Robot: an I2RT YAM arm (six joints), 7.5 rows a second.
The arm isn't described. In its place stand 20 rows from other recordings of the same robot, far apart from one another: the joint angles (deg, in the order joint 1, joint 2, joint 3, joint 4, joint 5, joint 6), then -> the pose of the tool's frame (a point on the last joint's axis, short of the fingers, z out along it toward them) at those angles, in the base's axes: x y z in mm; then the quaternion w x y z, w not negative.
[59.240 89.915 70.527 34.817 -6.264 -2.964] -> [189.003 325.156 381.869 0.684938 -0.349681 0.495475 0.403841]
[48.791 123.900 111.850 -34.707 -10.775 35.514] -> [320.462 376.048 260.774 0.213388 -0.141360 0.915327 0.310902]
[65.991 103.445 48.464 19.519 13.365 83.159] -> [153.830 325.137 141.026 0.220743 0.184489 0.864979 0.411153]
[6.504 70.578 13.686 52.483 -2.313 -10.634] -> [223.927 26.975 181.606 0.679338 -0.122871 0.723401 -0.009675]
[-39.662 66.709 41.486 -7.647 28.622 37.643] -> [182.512 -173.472 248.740 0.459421 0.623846 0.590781 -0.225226]
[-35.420 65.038 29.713 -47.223 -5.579 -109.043] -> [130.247 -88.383 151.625 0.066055 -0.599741 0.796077 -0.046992]
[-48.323 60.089 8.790 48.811 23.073 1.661] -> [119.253 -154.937 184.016 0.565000 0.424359 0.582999 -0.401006]
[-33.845 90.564 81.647 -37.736 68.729 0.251] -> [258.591 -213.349 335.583 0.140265 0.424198 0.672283 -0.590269]
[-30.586 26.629 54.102 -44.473 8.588 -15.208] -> [64.547 -44.327 366.161 0.522998 0.151387 0.788434 -0.286227]
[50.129 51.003 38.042 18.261 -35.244 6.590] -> [118.034 173.359 331.719 0.522957 -0.445897 0.513280 0.514039]
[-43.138 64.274 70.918 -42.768 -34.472 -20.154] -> [178.179 -139.345 378.350 0.506940 0.038094 0.861136 -0.002136]
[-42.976 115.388 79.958 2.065 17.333 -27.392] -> [327.706 -319.830 199.479 0.306834 0.188808 0.852555 -0.378622]
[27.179 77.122 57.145 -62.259 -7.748 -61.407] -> [199.458 107.811 235.275 0.084393 -0.698408 0.709310 0.044545]
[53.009 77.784 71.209 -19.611 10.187 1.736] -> [192.902 245.610 354.958 0.502163 -0.323533 0.782618 0.175121]
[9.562 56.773 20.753 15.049 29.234 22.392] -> [206.901 17.223 201.189 0.584332 0.231177 0.776346 -0.048992]
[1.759 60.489 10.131 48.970 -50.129 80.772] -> [188.330 33.119 190.524 0.275636 0.184074 0.688390 0.645183]
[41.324 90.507 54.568 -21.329 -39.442 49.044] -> [218.466 222.206 196.897 0.042719 0.034063 -0.907557 -0.416360]
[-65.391 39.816 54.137 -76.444 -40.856 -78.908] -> [57.383 -69.360 312.070 0.391640 -0.190527 0.893304 -0.111025]
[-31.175 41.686 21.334 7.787 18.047 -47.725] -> [147.169 -101.931 236.659 0.399250 -0.013827 0.776679 -0.487008]
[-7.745 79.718 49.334 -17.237 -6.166 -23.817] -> [286.195 -35.065 220.293 0.360964 -0.149404 0.919181 -0.049903]
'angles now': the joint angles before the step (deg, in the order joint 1, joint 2, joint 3, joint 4, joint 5, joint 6). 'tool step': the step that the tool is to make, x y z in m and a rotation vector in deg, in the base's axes. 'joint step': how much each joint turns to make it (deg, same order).
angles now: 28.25 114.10 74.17 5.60 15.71 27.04
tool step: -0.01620 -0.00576 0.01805 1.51 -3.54 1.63
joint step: 0.27 -5.27 -4.60 3.44 -0.96 -1.06
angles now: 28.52 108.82 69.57 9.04 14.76 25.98
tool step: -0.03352 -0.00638 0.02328 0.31 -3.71 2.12
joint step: 1.53 -8.78 -7.07 2.12 0.21 -1.70
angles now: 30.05 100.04 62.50 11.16 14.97 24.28
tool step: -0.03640 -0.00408 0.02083 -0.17 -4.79 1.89
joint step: 2.49 -8.87 -6.71 2.46 1.62 -2.24
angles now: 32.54 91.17 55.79 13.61 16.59 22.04
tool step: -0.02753 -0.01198 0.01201 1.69 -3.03 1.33
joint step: 0.77 -7.59 -5.82 1.81 -0.45 -0.42
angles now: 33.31 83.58 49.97 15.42 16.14 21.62
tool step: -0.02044 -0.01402 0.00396 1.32 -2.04 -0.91
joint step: 0.01 -6.03 -5.02 1.34 0.88 0.26
